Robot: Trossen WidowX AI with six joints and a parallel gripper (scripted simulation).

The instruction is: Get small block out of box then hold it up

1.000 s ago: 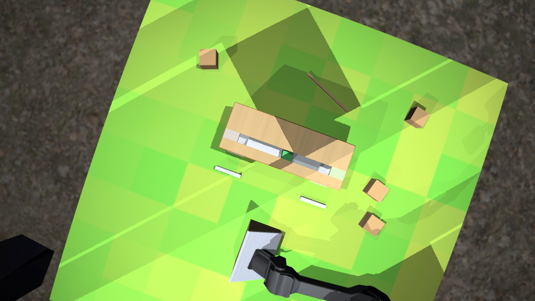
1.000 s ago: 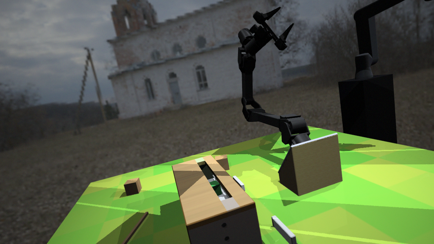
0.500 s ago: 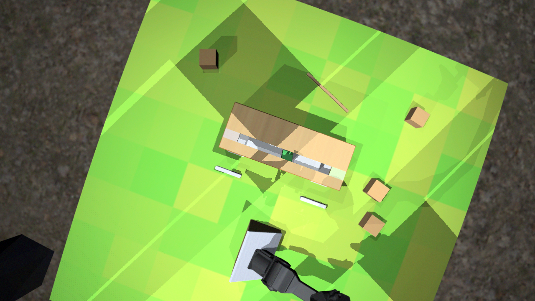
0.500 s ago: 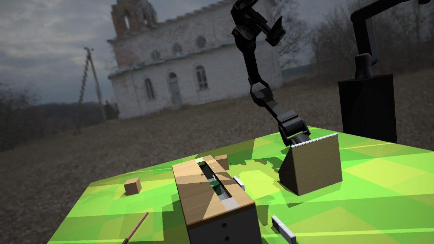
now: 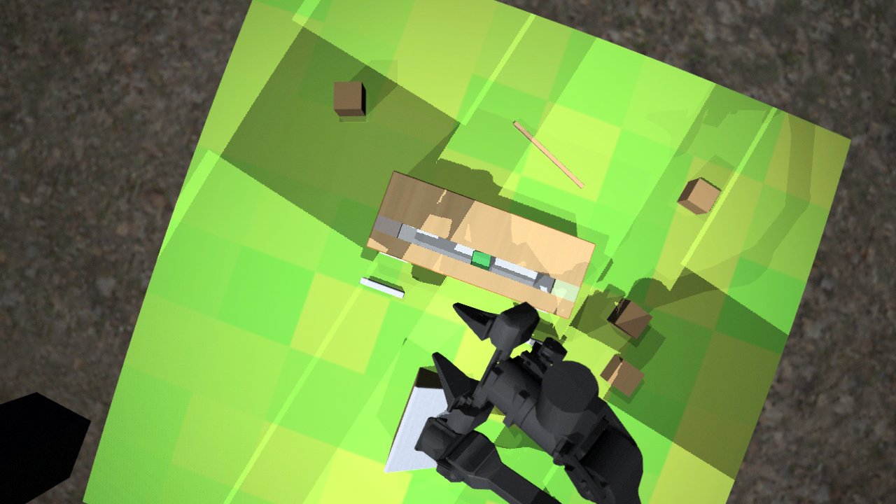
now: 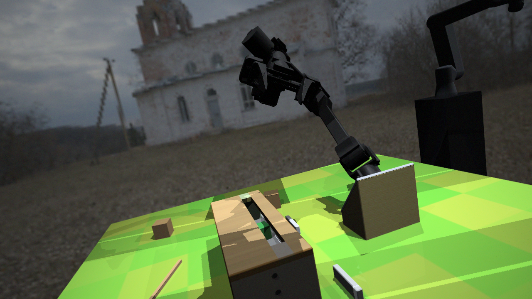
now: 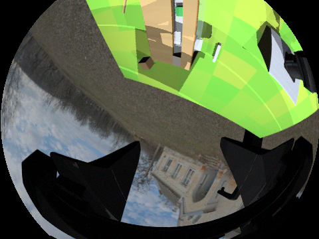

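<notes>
Right now the green block is 290 mm below my gripper tip, 100 mm ahead of it and 20 mm to the right of it. Also, from my gripper tip: wooden-topped box: 320 mm below, 90 mm ahead, 20 mm to the right; then thin stick: 370 mm below, 360 mm ahead, 70 mm to the right.
</notes>
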